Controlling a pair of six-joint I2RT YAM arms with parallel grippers.
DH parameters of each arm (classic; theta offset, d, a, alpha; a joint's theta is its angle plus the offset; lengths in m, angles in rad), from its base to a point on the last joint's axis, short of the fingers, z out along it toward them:
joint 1: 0 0.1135 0.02 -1.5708
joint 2: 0 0 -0.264 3.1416
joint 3: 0.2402 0 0.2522 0
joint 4: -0.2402 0 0.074 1.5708
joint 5: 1.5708 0 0 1.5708
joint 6: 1.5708 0.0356 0 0
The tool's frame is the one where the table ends.
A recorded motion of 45 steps. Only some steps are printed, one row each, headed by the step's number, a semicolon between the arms.
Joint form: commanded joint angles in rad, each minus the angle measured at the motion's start. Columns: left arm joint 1, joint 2, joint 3, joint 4, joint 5, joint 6; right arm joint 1, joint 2, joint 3, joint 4, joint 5, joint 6.
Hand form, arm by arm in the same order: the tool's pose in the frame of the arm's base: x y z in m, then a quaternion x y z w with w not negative. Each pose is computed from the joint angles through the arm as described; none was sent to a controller.
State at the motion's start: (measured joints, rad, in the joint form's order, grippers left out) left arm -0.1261 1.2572 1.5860 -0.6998 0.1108 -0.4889; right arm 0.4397 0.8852 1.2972 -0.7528 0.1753 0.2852
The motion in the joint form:
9: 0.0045 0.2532 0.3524 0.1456 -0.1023 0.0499; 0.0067 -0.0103 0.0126 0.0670 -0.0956 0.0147
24: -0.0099 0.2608 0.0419 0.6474 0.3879 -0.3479; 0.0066 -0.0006 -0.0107 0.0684 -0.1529 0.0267
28: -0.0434 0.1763 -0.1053 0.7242 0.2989 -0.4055; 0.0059 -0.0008 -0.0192 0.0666 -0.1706 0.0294
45: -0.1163 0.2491 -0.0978 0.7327 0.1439 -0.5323; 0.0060 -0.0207 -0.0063 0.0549 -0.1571 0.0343
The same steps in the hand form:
9: 0.3084 -0.0380 0.5195 -0.11579 0.74130 -0.18596 0.63442; 0.1399 0.0638 0.4466 -0.03341 0.78907 0.19401 0.58191
24: 0.3425 -0.0641 0.4697 -0.05982 0.68643 -0.47915 0.54374; 0.1446 0.0683 0.4382 -0.04697 0.79821 0.21391 0.56116
28: 0.3250 -0.0700 0.4541 -0.09730 0.67655 -0.48295 0.54733; 0.1452 0.0692 0.4355 -0.05113 0.80100 0.21955 0.55460
45: 0.3448 -0.0945 0.4341 -0.18059 0.67840 -0.48922 0.51752; 0.1378 0.0651 0.4409 -0.04471 0.79503 0.21910 0.56385

